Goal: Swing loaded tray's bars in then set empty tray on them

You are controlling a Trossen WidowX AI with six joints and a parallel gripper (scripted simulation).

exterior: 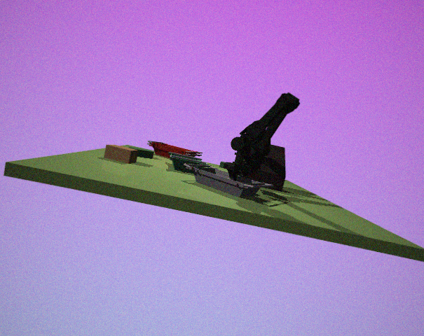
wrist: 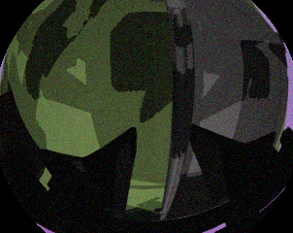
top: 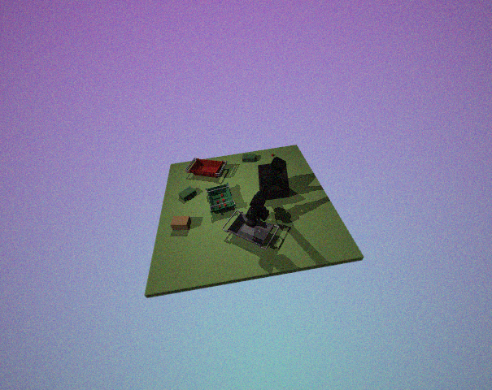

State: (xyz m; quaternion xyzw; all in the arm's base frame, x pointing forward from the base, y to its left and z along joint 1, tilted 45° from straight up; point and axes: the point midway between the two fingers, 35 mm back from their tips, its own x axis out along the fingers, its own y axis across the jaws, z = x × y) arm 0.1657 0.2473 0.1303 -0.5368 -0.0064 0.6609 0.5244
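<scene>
The grey tray lies 60 mm to the left of my gripper tip, 60 mm ahead of it and 30 mm above it. The rest, counted from my gripper tip: tan block: 530 mm ahead, 150 mm to the right, 20 mm above.
</scene>
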